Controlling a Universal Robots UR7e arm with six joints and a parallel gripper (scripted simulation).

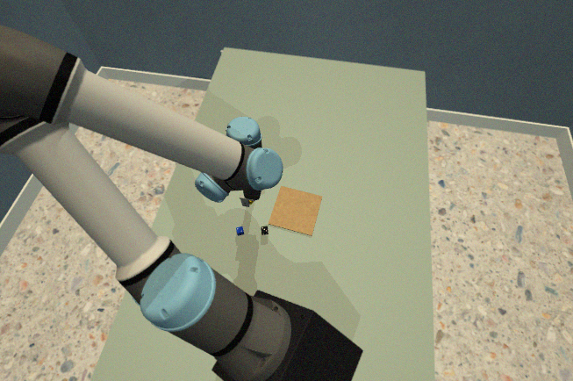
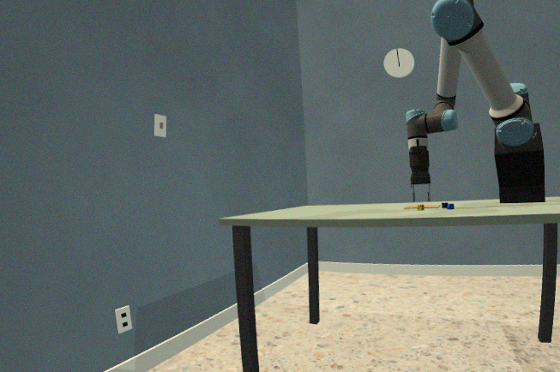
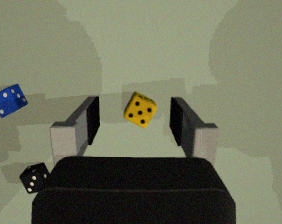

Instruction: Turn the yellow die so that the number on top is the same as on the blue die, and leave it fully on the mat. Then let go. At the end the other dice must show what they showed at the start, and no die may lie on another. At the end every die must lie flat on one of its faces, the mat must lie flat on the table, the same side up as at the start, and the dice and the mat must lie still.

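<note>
My hand is 4 cm above the yellow die. From my hand the other things lie so: blue die 11 cm behind, 4 cm below; tan mat 15 cm to the right, 5 cm below; black die 9 cm behind, 7 cm to the right, 4 cm below.
</note>
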